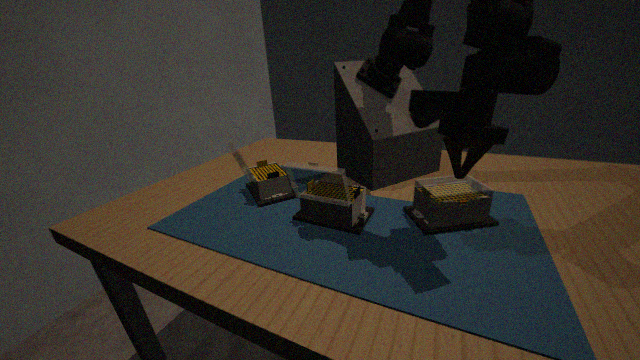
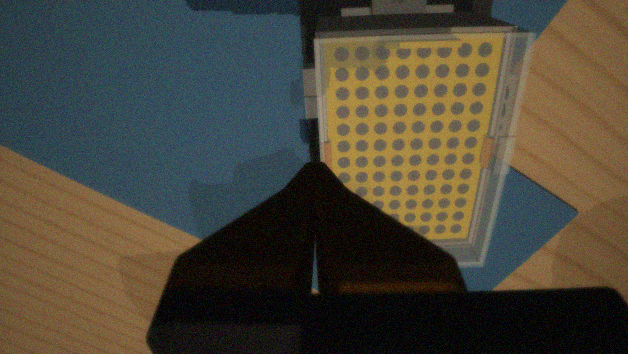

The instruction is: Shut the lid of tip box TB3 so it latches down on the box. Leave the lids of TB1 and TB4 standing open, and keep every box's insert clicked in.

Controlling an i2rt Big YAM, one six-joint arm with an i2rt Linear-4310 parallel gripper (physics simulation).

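Places are measured from the arm's base along level axes (x ahead, y left, z up), in centimetres.
Pixels of known places: gripper, fingertip midpoint: (image 1: 459,178) (image 2: 315,177); arm's base, origin of the base link: (image 1: 378,79).
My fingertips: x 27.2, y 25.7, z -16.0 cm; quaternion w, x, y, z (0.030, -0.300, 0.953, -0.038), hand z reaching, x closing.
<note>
Ahead of a thing's pixels: the offset from my fingertips to its top centre. "*": to the spot under its first point. Level surfaces: height alone.
The right-hand tip box @(dx -5.5, dy -2.0, dz -3.2 cm) (image 1: 452,215) (image 2: 420,22), whose label I cannot read, has its clear lid (image 1: 480,184) (image 2: 522,85) down over the yellow insert @(dx -4.5, dy -1.2, dz -3.5 cm) (image 1: 442,192) (image 2: 411,135). Whether the lid is latched I cannot tell. The insert looks level. My gripper (image 1: 460,176) (image 2: 315,177) is shut and empty, its tips at the lid's hinge-side edge; contact is not clear. The middle tip box @(dx +4.0, dy -23.8, dz -4.4 cm) (image 1: 325,210) has its clear lid @(* dx +13.6, dy -23.0, dz +3.2 cm) (image 1: 312,169) standing open. The left tip box @(dx +0.4, dy -45.3, dz -4.4 cm) (image 1: 274,190) has its lid @(* dx +11.0, dy -45.0, dz +1.5 cm) (image 1: 239,159) standing open. Their labels are not readable.
The boxes stand on a blue mat @(dz -11.0 cm) (image 1: 320,260) (image 2: 150,100) on the wooden table @(dz -11.3 cm) (image 1: 200,265) (image 2: 75,240). The grey robot pedestal (image 1: 405,155) stands behind the middle and right-hand boxes. The middle box is left of the right-hand one, with a gap between them.
</note>
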